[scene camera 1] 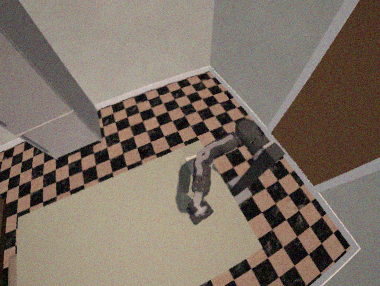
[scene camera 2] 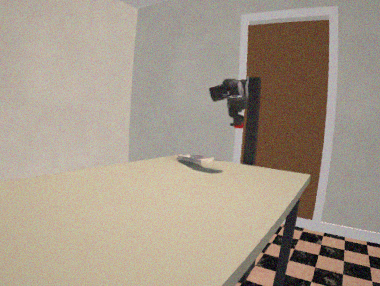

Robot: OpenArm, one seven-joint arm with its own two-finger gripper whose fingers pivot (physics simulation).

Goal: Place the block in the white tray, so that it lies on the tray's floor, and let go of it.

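Observation:
The red block (scene camera 2: 239, 126) shows small under the hand in the scene camera 2 view, high above the table top. My gripper (scene camera 2: 237, 124) is shut on it and points down. In that view the gripper is above and to the right of the white tray (scene camera 2: 205, 160), well apart from it. In the scene camera 1 view the hand is over the table, and the arm hides the fingers and the block. A pale edge of the white tray (scene camera 1: 190, 158) shows beside the arm there; the rest of the tray is hidden or shaded, and its floor cannot be made out.
The pale table (scene camera 1: 125, 230) (scene camera 2: 125, 215) lies under the arm, whose dark shadow falls on it near the tray. The arm's dark upright post (scene camera 1: 255, 172) (scene camera 2: 253, 120) stands beyond the table's edge, before a brown door (scene camera 1: 335, 100) (scene camera 2: 290, 120). A grey cabinet (scene camera 1: 65, 130) stands at the left.

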